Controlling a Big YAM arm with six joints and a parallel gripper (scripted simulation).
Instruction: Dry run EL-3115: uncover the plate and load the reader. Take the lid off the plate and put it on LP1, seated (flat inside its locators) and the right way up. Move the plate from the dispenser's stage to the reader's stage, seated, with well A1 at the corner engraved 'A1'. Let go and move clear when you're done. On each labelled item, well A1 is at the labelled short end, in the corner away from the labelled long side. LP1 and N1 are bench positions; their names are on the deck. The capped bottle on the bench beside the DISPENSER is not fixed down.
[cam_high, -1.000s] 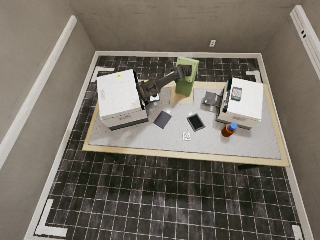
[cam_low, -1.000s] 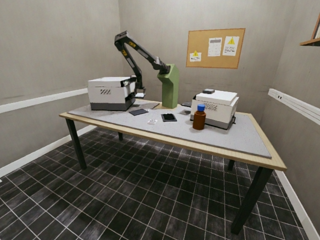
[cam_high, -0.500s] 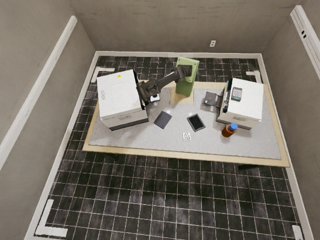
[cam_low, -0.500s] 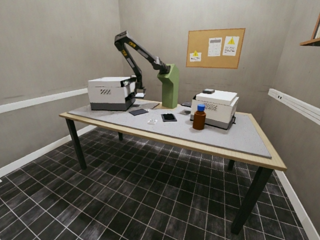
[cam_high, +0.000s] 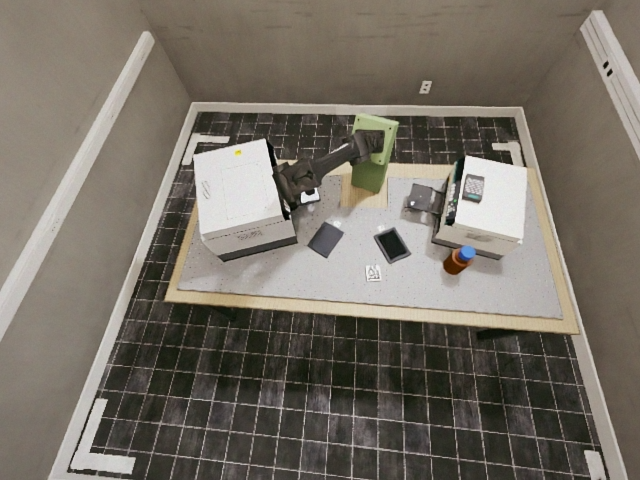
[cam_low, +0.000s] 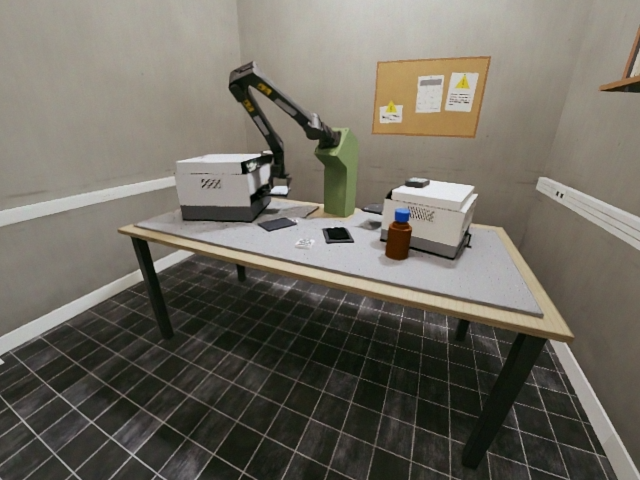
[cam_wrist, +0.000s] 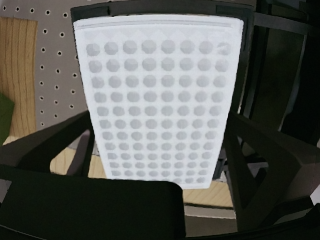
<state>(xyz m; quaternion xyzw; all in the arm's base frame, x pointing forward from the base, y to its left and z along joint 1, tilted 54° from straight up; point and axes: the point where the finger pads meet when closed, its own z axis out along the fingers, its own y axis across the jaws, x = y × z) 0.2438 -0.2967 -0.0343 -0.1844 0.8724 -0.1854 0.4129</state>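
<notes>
Now: hand right at the white well plate. The rest, counted from my hand: brown capped bottle: 330 mm ahead, 690 mm to the left, 20 mm below; then dark flat lid: 230 mm ahead, 420 mm to the left, 120 mm below.
</notes>
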